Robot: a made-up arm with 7 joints.
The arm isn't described. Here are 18 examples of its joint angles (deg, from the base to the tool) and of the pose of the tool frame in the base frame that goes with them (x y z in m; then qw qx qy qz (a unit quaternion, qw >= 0)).
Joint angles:
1: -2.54 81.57 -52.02 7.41 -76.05 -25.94 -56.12
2: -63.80 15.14 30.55 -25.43 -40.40 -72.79 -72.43
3: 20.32 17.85 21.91 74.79 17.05 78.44 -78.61
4: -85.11 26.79 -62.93 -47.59 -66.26 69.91 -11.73
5: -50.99 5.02 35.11 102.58 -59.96 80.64 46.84
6: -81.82 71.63 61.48 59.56 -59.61 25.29 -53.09
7: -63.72 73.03 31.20 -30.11 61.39 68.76 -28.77
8: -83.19 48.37 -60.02 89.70 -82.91 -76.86 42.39
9: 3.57 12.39 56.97 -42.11 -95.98 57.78 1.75
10: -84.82 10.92 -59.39 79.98 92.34 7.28 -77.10
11: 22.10 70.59 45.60 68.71 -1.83 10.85 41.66
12: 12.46 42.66 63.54 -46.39 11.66 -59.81 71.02
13: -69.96 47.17 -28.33 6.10 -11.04 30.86 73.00
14: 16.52 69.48 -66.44 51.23 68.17 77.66 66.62
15: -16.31 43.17 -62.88 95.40 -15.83 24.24 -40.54
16: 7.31 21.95 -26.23 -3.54 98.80 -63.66 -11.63
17: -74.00 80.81 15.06 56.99 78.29 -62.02 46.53
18: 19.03 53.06 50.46 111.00 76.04 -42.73 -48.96
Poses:
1: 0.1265 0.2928 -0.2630 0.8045 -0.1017 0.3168 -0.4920
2: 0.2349 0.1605 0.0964 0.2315 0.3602 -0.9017 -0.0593
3: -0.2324 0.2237 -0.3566 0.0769 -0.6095 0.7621 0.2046
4: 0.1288 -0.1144 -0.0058 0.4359 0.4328 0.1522 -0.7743
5: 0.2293 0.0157 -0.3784 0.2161 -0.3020 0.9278 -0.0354
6: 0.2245 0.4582 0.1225 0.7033 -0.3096 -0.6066 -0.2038
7: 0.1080 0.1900 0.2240 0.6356 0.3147 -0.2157 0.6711
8: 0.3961 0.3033 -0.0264 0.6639 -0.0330 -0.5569 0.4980
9: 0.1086 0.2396 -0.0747 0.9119 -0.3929 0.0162 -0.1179
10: 0.4668 -0.0083 -0.1362 0.0373 0.8220 0.5438 -0.1650
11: -0.0526 0.5219 -0.0840 0.3385 0.5129 0.3548 0.7046
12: 0.0929 0.2139 0.0362 0.4097 0.2080 -0.8689 0.1843
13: 0.3982 0.0689 0.0326 0.7737 0.2763 -0.2992 0.4852
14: -0.0828 0.4132 -0.2460 0.1550 -0.9176 0.2520 0.2655
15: 0.0235 0.4020 -0.3211 0.3364 0.2230 0.9148 -0.0152
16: 0.1061 0.0356 -0.3207 0.3325 0.5508 -0.2625 -0.7191
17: 0.2576 0.4081 0.1449 0.4281 0.7699 -0.4293 0.1993
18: -0.2352 0.3671 -0.2372 0.5145 -0.0520 0.7920 -0.3247
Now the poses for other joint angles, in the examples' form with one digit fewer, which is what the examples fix.
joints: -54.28 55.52 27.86 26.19 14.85 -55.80 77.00
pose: 0.308 0.318 0.078 0.430 0.028 -0.752 0.499
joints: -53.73 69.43 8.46 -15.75 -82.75 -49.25 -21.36
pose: 0.246 0.180 0.164 0.579 -0.052 -0.751 -0.313
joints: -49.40 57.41 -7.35 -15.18 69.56 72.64 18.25
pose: 0.304 0.154 0.062 0.427 0.561 -0.147 0.693
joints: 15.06 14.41 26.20 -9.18 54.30 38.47 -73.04
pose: 0.101 0.264 -0.252 0.700 0.158 0.684 -0.129
